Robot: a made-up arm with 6 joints.
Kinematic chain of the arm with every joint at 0, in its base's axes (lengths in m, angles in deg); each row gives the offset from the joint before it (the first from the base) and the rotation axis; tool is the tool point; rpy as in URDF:
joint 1: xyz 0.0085 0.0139 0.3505 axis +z
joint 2: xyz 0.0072 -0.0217 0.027 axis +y
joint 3: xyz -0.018 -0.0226 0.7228 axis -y
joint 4: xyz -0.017 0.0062 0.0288 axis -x
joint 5: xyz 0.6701 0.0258 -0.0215 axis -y
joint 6: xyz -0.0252 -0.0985 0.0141 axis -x
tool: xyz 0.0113 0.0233 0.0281 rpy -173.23 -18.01 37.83
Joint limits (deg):
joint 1: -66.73..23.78
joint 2: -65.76..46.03
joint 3: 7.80..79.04
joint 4: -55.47..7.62
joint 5: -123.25..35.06
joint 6: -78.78..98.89
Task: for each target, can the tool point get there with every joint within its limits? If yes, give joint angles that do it. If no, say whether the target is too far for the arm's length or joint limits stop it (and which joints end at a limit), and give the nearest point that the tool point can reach.
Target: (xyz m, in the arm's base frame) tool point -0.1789 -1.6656 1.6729
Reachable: no: too far | nearest point 0.3045 -1.0190 1.3157 | short by 0.883 m
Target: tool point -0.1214 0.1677 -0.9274
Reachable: no: joint limits stop it (at a limit: joint 1, joint 2, joint 3, joint 4, joint 5, joint 6) | nearest point 0.9674 0.3653 0.4074 | short by 1.734 m
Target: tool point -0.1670 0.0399 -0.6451
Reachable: no: joint limits stop it (at a limit: joint 1, joint 2, joint 3, joint 4, joint 5, joint 6) | nearest point 0.3514 -0.9481 0.4074 | short by 1.534 m
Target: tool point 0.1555 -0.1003 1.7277
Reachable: yes | joints 3.43 -8.46 57.23 -11.47 -57.59 -56.11
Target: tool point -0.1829 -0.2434 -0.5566
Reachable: no: joint limits stop it (at a limit: joint 1, joint 2, joint 3, joint 4, joint 5, joint 6) | nearest point 0.3514 -0.9481 0.4074 | short by 1.308 m
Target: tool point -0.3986 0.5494 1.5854
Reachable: yes | joints -58.12 -39.08 69.13 -48.21 -88.43 10.95
